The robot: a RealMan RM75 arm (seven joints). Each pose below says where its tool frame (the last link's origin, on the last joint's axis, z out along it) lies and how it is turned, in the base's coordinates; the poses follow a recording.
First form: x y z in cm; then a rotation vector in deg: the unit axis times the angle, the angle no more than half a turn.
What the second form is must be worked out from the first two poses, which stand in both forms.
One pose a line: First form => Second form
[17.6 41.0 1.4 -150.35 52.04 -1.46] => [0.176 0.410 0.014 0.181 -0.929 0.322 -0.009]
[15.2 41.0 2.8 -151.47 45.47 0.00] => [0.152 0.410 0.028 0.190 -0.940 0.282 0.000]
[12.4 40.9 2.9 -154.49 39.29 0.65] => [0.124 0.409 0.029 0.179 -0.954 0.243 0.004]
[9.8 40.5 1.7 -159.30 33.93 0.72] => [0.098 0.405 0.017 0.149 -0.967 0.206 0.004]
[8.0 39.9 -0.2 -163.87 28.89 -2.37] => [0.080 0.399 -0.002 0.118 -0.978 0.172 -0.014]
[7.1 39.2 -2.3 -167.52 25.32 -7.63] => [0.071 0.392 -0.023 0.091 -0.984 0.149 -0.045]
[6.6 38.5 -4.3 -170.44 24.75 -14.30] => [0.066 0.385 -0.043 0.063 -0.984 0.143 -0.083]
